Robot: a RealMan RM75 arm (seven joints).
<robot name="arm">
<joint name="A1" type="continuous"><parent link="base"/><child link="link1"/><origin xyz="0 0 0.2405" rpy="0 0 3.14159"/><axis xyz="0 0 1"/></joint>
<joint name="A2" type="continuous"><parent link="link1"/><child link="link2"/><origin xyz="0 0 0" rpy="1.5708 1.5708 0"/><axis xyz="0 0 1"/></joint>
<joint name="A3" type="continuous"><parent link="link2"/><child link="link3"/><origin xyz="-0.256 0 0" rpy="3.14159 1.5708 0"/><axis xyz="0 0 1"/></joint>
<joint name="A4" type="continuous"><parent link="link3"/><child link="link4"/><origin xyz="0 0 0" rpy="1.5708 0 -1.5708"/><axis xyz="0 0 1"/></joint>
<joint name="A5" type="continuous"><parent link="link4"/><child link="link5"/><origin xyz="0 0.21 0" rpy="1.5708 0 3.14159"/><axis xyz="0 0 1"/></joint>
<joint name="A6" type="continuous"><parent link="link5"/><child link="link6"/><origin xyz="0 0 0" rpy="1.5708 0 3.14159"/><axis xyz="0 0 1"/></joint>
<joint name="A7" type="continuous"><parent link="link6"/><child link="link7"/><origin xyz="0 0.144 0" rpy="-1.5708 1.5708 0"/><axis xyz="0 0 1"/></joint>
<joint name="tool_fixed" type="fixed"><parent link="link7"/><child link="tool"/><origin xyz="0 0 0" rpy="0 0 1.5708"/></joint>
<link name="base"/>
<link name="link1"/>
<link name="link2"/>
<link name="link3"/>
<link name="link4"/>
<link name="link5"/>
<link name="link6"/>
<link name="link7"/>
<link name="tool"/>
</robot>
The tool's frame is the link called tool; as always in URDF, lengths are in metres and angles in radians. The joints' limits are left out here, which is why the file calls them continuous.
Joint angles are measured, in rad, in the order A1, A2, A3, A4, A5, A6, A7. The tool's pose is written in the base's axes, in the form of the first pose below.
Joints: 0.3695 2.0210 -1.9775 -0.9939 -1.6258 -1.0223 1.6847
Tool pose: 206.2 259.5 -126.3; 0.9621 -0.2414 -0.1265; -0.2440 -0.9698 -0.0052; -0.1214 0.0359 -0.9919
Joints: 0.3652 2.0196 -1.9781 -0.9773 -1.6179 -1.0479 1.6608
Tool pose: 210.9 254.3 -126.4; 0.9632 -0.2367 -0.1272; -0.2424 -0.9697 -0.0311; -0.1160 0.0608 -0.9914
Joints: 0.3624 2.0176 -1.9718 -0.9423 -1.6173 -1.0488 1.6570
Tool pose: 221.7 253.1 -126.3; 0.9571 -0.2676 -0.1114; -0.2724 -0.9617 -0.0299; -0.0991 0.0589 -0.9933
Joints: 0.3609 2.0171 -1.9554 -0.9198 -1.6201 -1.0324 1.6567
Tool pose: 229.1 257.0 -124.7; 0.9505 -0.2942 -0.0998; -0.2960 -0.9552 -0.0028; -0.0945 0.0322 -0.9950
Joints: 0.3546 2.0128 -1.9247 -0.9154 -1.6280 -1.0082 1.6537
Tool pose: 235.0 265.3 -119.1; 0.9458 -0.3119 -0.0909; -0.3087 -0.9500 0.0478; -0.1012 -0.0171 -0.9947
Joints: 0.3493 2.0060 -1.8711 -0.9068 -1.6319 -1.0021 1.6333
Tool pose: 242.0 275.6 -109.0; 0.9414 -0.3251 -0.0901; -0.3161 -0.9433 0.1014; -0.1179 -0.0669 -0.9908
